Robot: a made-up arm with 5 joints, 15 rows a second.
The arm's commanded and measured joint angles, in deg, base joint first. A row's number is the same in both.
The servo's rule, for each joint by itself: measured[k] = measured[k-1] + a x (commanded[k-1-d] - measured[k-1]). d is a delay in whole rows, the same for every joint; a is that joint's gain. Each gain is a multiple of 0.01, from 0.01 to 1. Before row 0 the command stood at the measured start. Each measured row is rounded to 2 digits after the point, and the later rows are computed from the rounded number. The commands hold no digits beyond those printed.
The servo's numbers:
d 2
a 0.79 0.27 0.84 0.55 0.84
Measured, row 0:
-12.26 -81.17 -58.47 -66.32 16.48
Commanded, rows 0 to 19:
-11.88 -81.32 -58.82 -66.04 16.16
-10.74 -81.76 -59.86 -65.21 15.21
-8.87 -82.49 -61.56 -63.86 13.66
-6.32 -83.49 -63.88 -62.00 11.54
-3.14 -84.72 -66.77 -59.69 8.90
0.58 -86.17 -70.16 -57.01 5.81
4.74 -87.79 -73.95 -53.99 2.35
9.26 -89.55 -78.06 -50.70 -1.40
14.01 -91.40 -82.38 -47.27 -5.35
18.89 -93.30 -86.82 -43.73 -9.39
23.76 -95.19 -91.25 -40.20 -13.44
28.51 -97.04 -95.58 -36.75 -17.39
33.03 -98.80 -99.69 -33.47 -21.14
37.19 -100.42 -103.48 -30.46 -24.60
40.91 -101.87 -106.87 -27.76 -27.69
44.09 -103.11 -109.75 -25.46 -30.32
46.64 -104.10 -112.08 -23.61 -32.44
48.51 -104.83 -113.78 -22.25 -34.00
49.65 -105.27 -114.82 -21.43 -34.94
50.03 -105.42 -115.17 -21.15 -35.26
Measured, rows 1 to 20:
-12.26 -81.17 -58.47 -66.32 16.48
-12.26 -81.17 -58.47 -66.32 16.48
-11.96 -81.21 -58.76 -66.17 16.21
-11.00 -81.36 -59.68 -65.64 15.37
-9.32 -81.67 -61.26 -64.66 13.93
-6.95 -82.16 -63.46 -63.20 11.92
-3.94 -82.85 -66.24 -61.27 9.38
-0.37 -83.75 -69.53 -58.93 6.38
3.67 -84.84 -73.24 -56.21 2.99
8.09 -86.11 -77.29 -53.18 -0.70
12.77 -87.54 -81.57 -49.93 -4.61
17.60 -89.10 -85.98 -46.52 -8.63
22.47 -90.74 -90.41 -43.04 -12.67
27.24 -92.44 -94.75 -39.58 -16.63
31.81 -94.16 -98.90 -36.22 -20.42
36.06 -95.85 -102.75 -33.05 -23.93
39.89 -97.48 -106.21 -30.14 -27.09
43.21 -99.00 -109.18 -27.57 -29.80
45.92 -100.38 -111.62 -25.39 -32.02
47.97 -101.58 -113.43 -23.66 -33.68

